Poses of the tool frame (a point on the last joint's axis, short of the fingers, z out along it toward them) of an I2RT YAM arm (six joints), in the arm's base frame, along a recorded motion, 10 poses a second.
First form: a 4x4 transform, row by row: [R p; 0 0 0 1], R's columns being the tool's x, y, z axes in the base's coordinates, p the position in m. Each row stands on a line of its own.
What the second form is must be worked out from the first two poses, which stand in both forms.
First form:
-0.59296, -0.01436, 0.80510, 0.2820
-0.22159, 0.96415, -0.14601, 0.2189
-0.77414, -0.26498, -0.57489, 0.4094
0, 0, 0, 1
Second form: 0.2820, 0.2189, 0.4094, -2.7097, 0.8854, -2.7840
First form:
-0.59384, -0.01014, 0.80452, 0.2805
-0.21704, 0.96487, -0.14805, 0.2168
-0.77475, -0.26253, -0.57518, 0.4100
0, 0, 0, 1
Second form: 0.2805, 0.2168, 0.4100, -2.7134, 0.8863, -2.7912
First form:
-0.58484, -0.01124, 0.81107, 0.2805
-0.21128, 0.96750, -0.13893, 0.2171
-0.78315, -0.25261, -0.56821, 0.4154
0, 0, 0, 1
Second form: 0.2805, 0.2171, 0.4154, -2.7233, 0.8997, -2.7949
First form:
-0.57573, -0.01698, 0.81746, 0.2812
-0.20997, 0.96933, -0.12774, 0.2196
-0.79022, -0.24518, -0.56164, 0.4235
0, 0, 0, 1
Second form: 0.2812, 0.2196, 0.4235, -2.7300, 0.9112, -2.7919
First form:
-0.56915, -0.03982, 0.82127, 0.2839
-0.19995, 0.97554, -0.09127, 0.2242
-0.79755, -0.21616, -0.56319, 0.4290
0, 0, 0, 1
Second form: 0.2839, 0.2242, 0.4290, -2.7751, 0.9232, -2.8037
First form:
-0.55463, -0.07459, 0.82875, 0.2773
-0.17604, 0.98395, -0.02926, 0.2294
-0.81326, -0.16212, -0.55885, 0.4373
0, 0, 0, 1
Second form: 0.2773, 0.2294, 0.4373, -2.8592, 0.9497, -2.8342
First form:
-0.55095, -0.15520, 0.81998, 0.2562
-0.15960, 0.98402, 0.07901, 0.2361
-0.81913, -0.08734, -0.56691, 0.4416
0, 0, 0, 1
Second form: 0.2562, 0.2361, 0.4416, -2.9887, 0.9599, -2.8596
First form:
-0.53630, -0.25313, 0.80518, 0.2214
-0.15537, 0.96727, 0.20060, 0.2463
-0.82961, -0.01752, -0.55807, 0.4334
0, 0, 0, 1
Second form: 0.2214, 0.2463, 0.4334, -3.1102, 0.9784, -2.8596
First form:
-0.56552, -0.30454, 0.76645, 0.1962
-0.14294, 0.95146, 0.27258, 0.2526
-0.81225, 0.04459, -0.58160, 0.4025
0, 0, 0, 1
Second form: 0.1962, 0.2526, 0.4025, 3.0651, 0.9480, -2.8940
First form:
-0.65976, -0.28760, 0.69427, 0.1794
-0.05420, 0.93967, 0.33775, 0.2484
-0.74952, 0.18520, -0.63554, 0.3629
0, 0, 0, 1
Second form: 0.1794, 0.2484, 0.3629, 2.8580, 0.8473, -3.0596
